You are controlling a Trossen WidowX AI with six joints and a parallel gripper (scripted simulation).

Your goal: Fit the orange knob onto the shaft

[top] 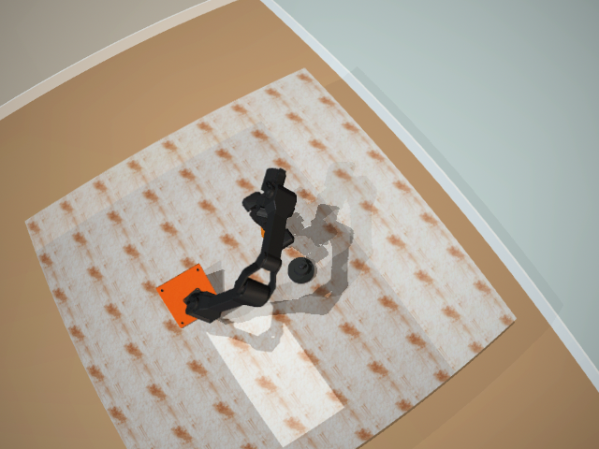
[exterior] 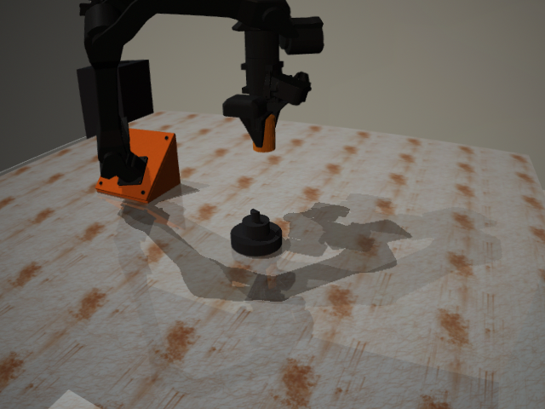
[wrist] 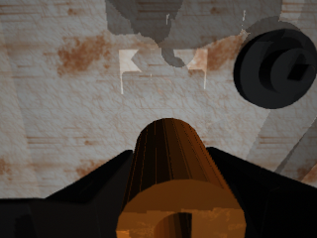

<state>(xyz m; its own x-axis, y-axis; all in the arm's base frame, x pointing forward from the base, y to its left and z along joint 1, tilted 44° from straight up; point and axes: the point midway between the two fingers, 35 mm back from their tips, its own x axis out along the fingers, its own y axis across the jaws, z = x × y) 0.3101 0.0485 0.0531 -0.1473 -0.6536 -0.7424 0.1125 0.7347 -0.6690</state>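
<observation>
Now: the dark round pedestal 2 cm ahead of my gripper tip, 13 cm to the right of it and 10 cm below it. Also, from my gripper tip: orange knob 2 cm above.
</observation>
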